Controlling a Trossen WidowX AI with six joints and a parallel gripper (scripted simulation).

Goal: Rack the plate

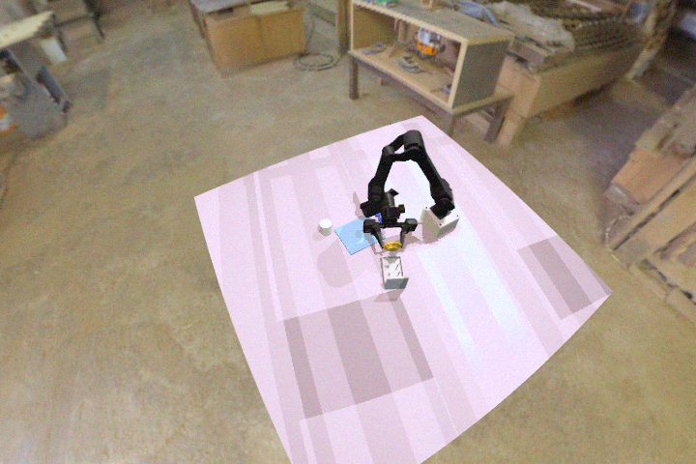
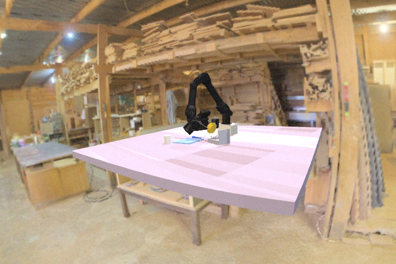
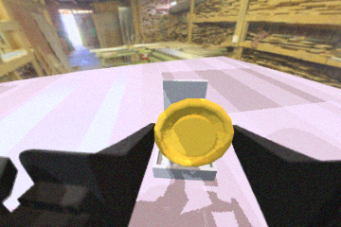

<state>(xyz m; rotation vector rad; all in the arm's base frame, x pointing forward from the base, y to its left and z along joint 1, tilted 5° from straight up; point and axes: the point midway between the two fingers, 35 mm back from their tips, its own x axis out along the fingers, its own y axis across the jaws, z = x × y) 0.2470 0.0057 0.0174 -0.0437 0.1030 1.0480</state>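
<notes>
Right now my gripper tip is 20 mm short of the grey dish rack, 50 mm to the right of it and 50 mm above it. Round my gripper tip: blue spoon: 80 mm behind, 170 mm to the right, 70 mm below; yellow plate: right at my gripper tip; light blue mat: 30 mm ahead, 150 mm to the right, 80 mm below.
</notes>
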